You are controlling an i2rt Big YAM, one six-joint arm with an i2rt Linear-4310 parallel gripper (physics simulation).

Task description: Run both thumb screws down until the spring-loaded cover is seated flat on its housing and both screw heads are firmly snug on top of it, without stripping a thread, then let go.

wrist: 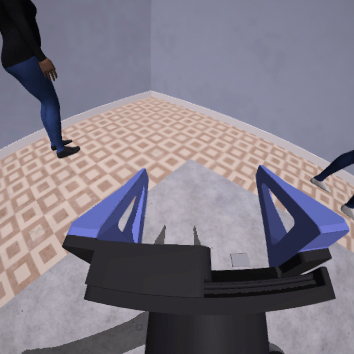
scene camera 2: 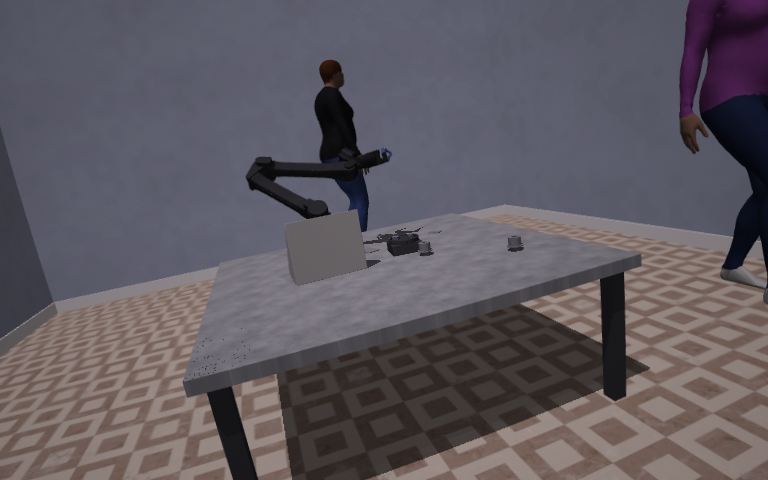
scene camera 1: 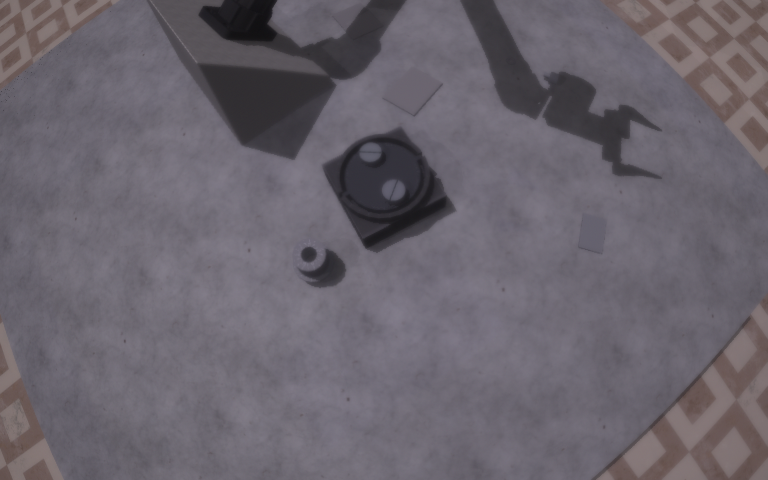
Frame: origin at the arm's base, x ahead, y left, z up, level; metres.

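Seen in the pictures: gripper, fingertip midpoint: (wrist: 201,171) (scene camera 2: 383,156); arm's base, origin of the base link: (scene camera 2: 322,241) (scene camera 1: 236,27).
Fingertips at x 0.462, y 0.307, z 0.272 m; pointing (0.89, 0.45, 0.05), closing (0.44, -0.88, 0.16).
Note:
Offsets run from my fingertips to a thing's top centre. Level surfaces: height alone.
The dark square housing {dz -0.333, dx -0.124, dy -0.314 m} (scene camera 1: 362,227) (scene camera 2: 402,249) stands on the table, with a round dark cover {dz -0.335, dx -0.124, dy -0.314 m} (scene camera 1: 360,180) inside its raised ring in scene camera 1. Two pale slotted screw heads show on the cover: one thumb screw {dz -0.323, dx -0.155, dy -0.305 m} (scene camera 1: 370,151) at the upper left, with a dark shadow beside it, and the other thumb screw {dz -0.324, dx -0.093, dy -0.322 m} (scene camera 1: 393,189) at the lower right. The cover's seating and any gap under the heads cannot be told. My gripper (scene camera 2: 389,153) (wrist: 201,171) is open and empty, its blue fingers wide apart, high above the table and away from the housing.
A grey round collar {dz -0.340, dx -0.111, dy -0.456 m} (scene camera 1: 310,258) (scene camera 2: 424,247) stands near the housing; another grey cylinder {dz -0.340, dx +0.113, dy -0.708 m} (scene camera 2: 514,243) stands farther right. A large wedge-like block (scene camera 1: 266,101) (scene camera 2: 326,247) stands beside the arm's base. Thin flat plates {dz -0.386, dx -0.220, dy -0.159 m} (scene camera 1: 412,91) {dz -0.386, dx +0.137, dy -0.141 m} (scene camera 1: 592,232) lie on the table {dz -0.389 m} (scene camera 1: 396,367). Two people stand beyond it.

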